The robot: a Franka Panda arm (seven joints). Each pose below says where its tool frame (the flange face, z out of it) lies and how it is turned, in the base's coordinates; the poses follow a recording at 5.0 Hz.
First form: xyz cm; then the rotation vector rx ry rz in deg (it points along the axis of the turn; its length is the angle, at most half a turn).
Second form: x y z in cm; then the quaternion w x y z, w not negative. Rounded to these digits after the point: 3 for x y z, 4 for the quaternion.
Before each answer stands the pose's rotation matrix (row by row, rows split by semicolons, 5 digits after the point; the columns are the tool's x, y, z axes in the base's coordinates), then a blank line. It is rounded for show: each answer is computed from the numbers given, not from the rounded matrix.
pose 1, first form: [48.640, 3.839, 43.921, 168.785, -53.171, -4.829]
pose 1, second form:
0.81821 -0.57094 -0.06755; -0.57377 -0.81835 -0.03306; -0.03641 0.06581 -0.99717

[48.640, 3.839, 43.921, 0.0259, 0.9531, -0.3003, -0.0273]
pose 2, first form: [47.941, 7.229, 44.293, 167.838, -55.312, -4.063]
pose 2, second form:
0.80327 -0.59246 -0.06128; -0.59505 -0.80273 -0.03922; -0.02595 0.06797 -0.99735

[47.941, 7.229, 44.293, 0.0282, 0.9491, -0.3128, -0.0230]
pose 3, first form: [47.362, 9.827, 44.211, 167.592, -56.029, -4.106]
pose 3, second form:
0.79813 -0.59930 -0.06194; -0.60192 -0.79760 -0.03892; -0.02609 0.06835 -0.99732

[47.362, 9.827, 44.211, 0.0283, 0.9478, -0.3169, -0.0232]
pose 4, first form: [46.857, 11.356, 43.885, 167.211, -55.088, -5.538]
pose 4, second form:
0.80262 -0.59101 -0.08069; -0.59525 -0.80232 -0.04428; -0.03857 0.08357 -0.99576

[46.857, 11.356, 43.885, 0.0337, 0.9488, -0.3126, -0.0314]
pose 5, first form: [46.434, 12.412, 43.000, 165.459, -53.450, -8.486]
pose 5, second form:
0.80722 -0.57706 -0.12406; -0.58711 -0.80664 -0.06809; -0.06077 0.12780 -0.98994

[46.434, 12.412, 43.000, 0.0516, 0.9492, -0.3066, -0.0487]
